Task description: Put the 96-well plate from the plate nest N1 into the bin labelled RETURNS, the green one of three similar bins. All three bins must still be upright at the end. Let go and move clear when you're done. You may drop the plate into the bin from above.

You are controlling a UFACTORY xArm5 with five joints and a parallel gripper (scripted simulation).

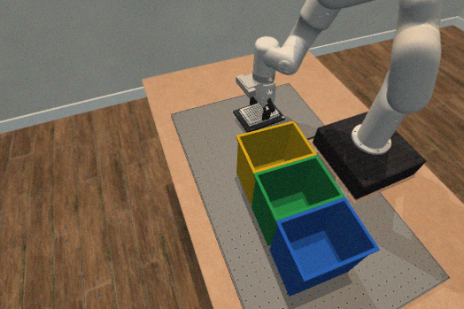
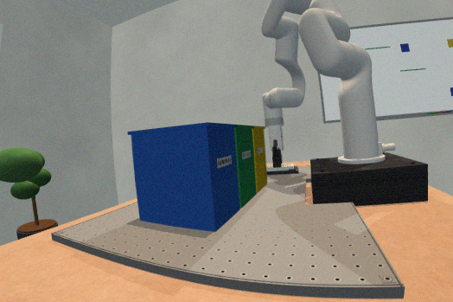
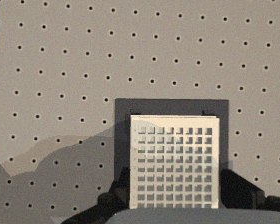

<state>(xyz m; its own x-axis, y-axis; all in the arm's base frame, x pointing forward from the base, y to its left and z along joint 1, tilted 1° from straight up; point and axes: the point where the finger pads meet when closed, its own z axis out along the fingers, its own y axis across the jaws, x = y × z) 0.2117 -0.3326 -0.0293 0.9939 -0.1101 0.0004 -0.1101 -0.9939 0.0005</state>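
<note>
My gripper is now 2 cm above the white 96-well plate. Also, from my hand: nest frame 3 cm below; then yellow bin 25 cm to the left, 14 cm ahead, 5 cm above; then green bin 37 cm to the left, 17 cm ahead, 5 cm above.
</note>
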